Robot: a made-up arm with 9 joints.
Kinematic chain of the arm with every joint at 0, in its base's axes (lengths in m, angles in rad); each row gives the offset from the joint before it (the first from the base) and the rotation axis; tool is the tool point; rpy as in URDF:
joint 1: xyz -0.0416 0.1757 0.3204 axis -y
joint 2: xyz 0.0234 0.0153 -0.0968 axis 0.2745 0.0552 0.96
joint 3: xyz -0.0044 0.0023 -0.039 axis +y
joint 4: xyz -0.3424 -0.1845 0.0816 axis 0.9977 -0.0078 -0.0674
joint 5: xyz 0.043 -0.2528 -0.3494 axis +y
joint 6: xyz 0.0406 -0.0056 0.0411 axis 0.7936 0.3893 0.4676
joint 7: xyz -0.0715 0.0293 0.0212 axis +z
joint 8: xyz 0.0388 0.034 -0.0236 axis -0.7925 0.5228 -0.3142
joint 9: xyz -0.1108 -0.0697 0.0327 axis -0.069 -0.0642 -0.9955
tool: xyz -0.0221 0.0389 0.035 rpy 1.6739 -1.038 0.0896
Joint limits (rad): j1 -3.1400..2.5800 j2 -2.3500..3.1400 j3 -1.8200..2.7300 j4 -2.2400..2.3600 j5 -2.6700..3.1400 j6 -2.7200..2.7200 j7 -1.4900..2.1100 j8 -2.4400..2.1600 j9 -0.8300..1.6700
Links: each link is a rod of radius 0.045 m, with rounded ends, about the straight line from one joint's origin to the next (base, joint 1, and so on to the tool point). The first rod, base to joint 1, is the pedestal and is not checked.
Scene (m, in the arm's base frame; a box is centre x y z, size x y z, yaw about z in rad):
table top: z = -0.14
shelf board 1: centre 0.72 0.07 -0 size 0.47 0.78 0.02 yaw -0.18
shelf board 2: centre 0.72 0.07 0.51 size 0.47 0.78 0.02 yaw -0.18
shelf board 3: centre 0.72 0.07 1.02 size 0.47 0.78 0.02 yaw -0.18
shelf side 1: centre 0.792 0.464 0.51 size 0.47 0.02 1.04 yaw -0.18
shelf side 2: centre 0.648 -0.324 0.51 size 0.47 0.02 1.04 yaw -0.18
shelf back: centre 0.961 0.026 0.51 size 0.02 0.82 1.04 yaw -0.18
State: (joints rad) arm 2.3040 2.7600 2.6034 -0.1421 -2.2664 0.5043 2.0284 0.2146 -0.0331
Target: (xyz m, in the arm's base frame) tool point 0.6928 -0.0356 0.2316
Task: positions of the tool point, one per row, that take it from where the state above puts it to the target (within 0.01 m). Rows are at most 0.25 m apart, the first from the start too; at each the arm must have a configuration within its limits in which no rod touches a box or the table.
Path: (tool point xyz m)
1: -0.3920 0.7200 0.5325
2: -0.3307 0.6213 0.6824
3: -0.1973 0.5193 0.7929
4: -0.0216 0.4182 0.8325
5: 0.1557 0.3216 0.7902
6: 0.2950 0.2327 0.6770
7: 0.3691 0.1540 0.5219
8: 0.3697 0.0874 0.3620
9: 0.3086 0.0342 0.2316
10: 0.4018 0.0149 0.2150
11: 0.4886 -0.0132 0.2082
12: 0.5660 -0.0391 0.2071
13: 0.6343 -0.0498 0.2125
14: 0.6928 -0.0356 0.2316

